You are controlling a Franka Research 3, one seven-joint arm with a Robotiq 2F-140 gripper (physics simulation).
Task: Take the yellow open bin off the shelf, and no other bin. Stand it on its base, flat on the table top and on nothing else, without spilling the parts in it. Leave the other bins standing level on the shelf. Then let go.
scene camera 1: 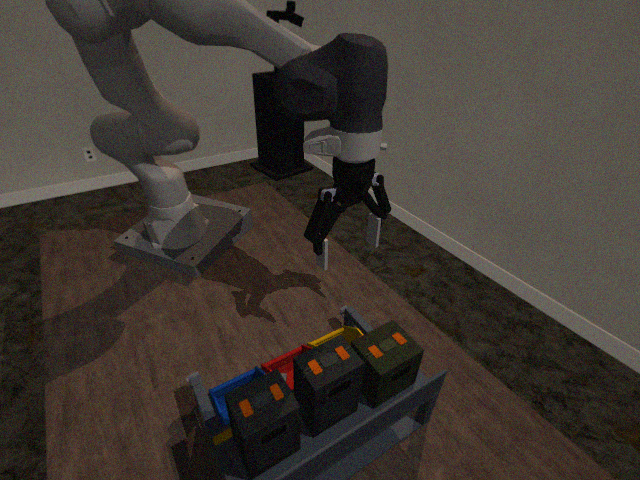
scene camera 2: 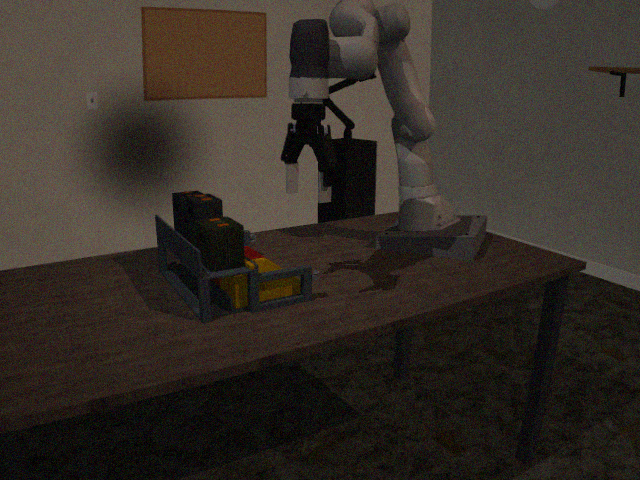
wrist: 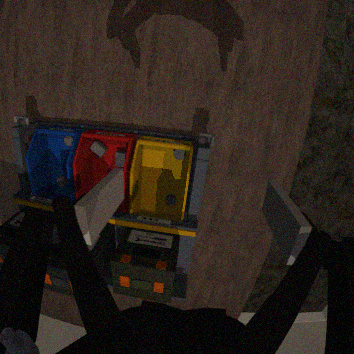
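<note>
The yellow bin (scene camera 1: 353, 332) (scene camera 2: 281, 289) (wrist: 145, 187) sits level on the shelf (scene camera 1: 201, 401) (scene camera 2: 203, 299) (wrist: 201, 175), at the end nearer the wall in scene camera 1. Two round grey parts show inside it in the wrist view. The red bin (scene camera 1: 283, 360) (scene camera 2: 253, 252) (wrist: 89, 175) is beside it, holding grey parts, and the blue bin (scene camera 1: 236, 382) (wrist: 45, 170) is at the other end. My gripper (scene camera 1: 348, 256) (scene camera 2: 308, 195) (wrist: 193, 189) is open and empty. It hangs well above the table, higher than the bins and on the robot-base side of them in scene camera 1.
An olive case (scene camera 1: 390, 359) (scene camera 2: 222, 245) (wrist: 142, 287) and two dark cases (scene camera 1: 328, 384) (scene camera 1: 266, 426) stand on the shelf's rear part, taller than the bins. The shelf stands on the wooden table (scene camera 1: 129, 351) (scene camera 2: 289, 330) (wrist: 250, 100). The wall is to the right in scene camera 1.
</note>
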